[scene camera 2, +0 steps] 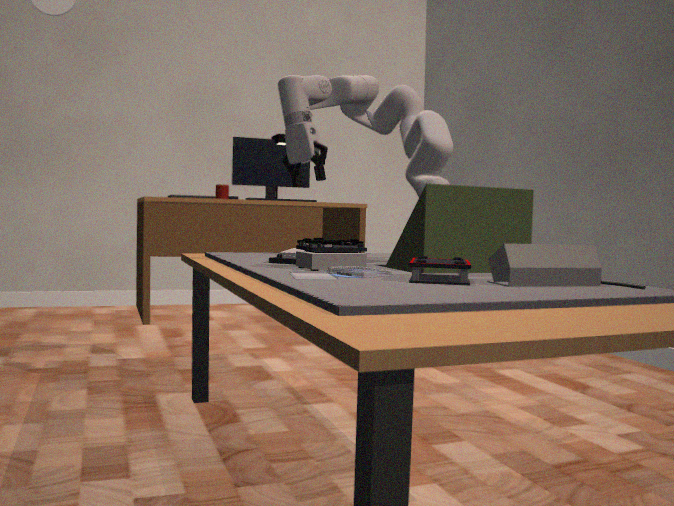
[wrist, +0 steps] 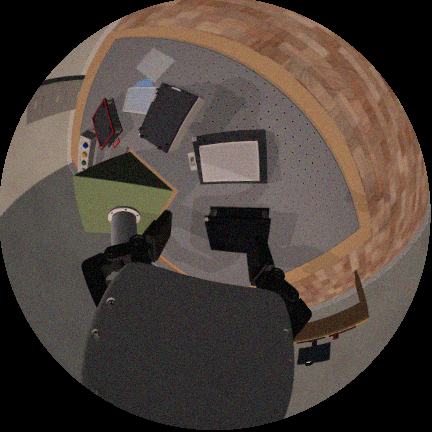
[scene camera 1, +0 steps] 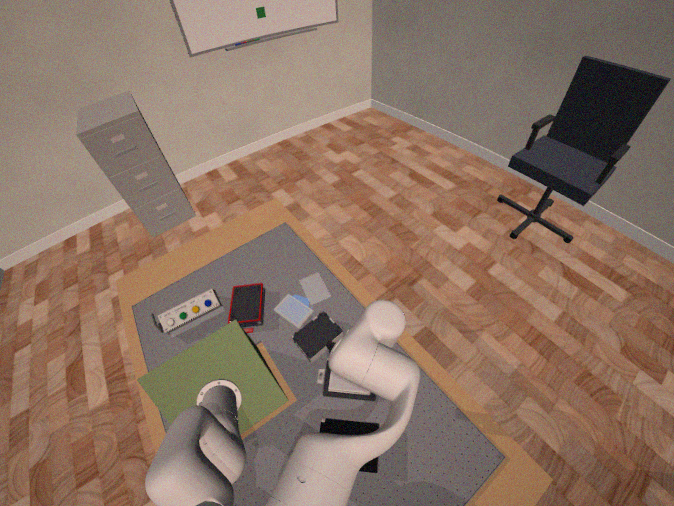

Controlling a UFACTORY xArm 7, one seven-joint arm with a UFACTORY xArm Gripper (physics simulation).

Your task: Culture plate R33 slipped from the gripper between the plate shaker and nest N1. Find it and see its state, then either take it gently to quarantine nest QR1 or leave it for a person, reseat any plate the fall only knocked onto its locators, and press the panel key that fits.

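Frame: origin at the arm's base, x right, y down, z ahead, level; centimetres.
Where they show: gripper, fingertip midpoint: (scene camera 2: pixel 309 183) (wrist: pixel 212 234); arm's base, origin of the base link: (scene camera 2: pixel 455 236) (wrist: pixel 123 215) (scene camera 1: pixel 219 399).
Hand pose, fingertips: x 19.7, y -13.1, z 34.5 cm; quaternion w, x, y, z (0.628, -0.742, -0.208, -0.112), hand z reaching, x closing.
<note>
Things, the pixels of their centre, and the offset from my fingertips. "*": a spot on its surface instead.
- blue patch, surface spot: (wrist: pixel 145 83) (scene camera 1: pixel 303 301) * dx -37.9, dy +21.3, dz +4.7 cm
- pale translucent square, surface spot: (wrist: pixel 155 64) (scene camera 1: pixel 316 290) * dx -38.9, dy +21.2, dz +11.3 cm
- plate shaker, surface spot: (wrist: pixel 169 117) (scene camera 1: pixel 321 337) * dx -19.4, dy +16.0, dz +1.4 cm
- dark nest, surface spot: (wrist: pixel 263 155) * dx +0.8, dy +20.1, dz +7.4 cm
- whitish plate, body centre: (wrist: pixel 228 161) (scene camera 1: pixel 350 378) dx -3.5, dy +18.9, dz +1.2 cm
- red-rimmed nest, body centre: (scene camera 2: pixel 440 269) (scene camera 1: pixel 247 304) (wrist: pixel 104 123) dx -48.5, dy +19.2, dz -13.9 cm
- button panel, body centre: (scene camera 2: pixel 544 264) (scene camera 1: pixel 191 310) (wrist: pixel 85 154) dx -58.2, dy +17.3, dz -33.3 cm
- black nest, body centre: (wrist: pixel 237 231) (scene camera 2: pixel 330 249) (scene camera 1: pixel 348 445) dx +10.9, dy +18.4, dz -10.4 cm
A clear, bluish plate (scene camera 1: pixel 293 310) (wrist: pixel 139 100) lies on the mat beside the shaker, with a blue patch (scene camera 1: pixel 301 299) (wrist: pixel 145 83) at its edge. A pale translucent square (scene camera 1: pixel 315 288) (wrist: pixel 155 64), perhaps its lid, lies apart. The plate shaker (scene camera 1: pixel 317 334) (scene camera 2: pixel 331 260) (wrist: pixel 169 117) has a black top. A dark nest (wrist: pixel 263 155) holds a whitish plate (scene camera 1: pixel 348 387) (wrist: pixel 230 161), slightly skewed; its seating is unclear. The red-rimmed nest (scene camera 1: pixel 246 303) (scene camera 2: pixel 439 263) (wrist: pixel 103 124) looks empty. The button panel (scene camera 1: pixel 188 311) (scene camera 2: pixel 549 266) (wrist: pixel 85 152) stands beyond it. My gripper (scene camera 2: pixel 308 174) (wrist: pixel 212 234) is open and empty, high above the table.
A black nest (scene camera 1: pixel 348 427) (wrist: pixel 237 231) lies below my fingers in the wrist view. A green block (scene camera 1: pixel 212 364) (scene camera 2: pixel 478 228) (wrist: pixel 115 200) stands beside the arm's base, with a wooden edge facing the nests. The arm hides part of the nests in scene camera 1.
</note>
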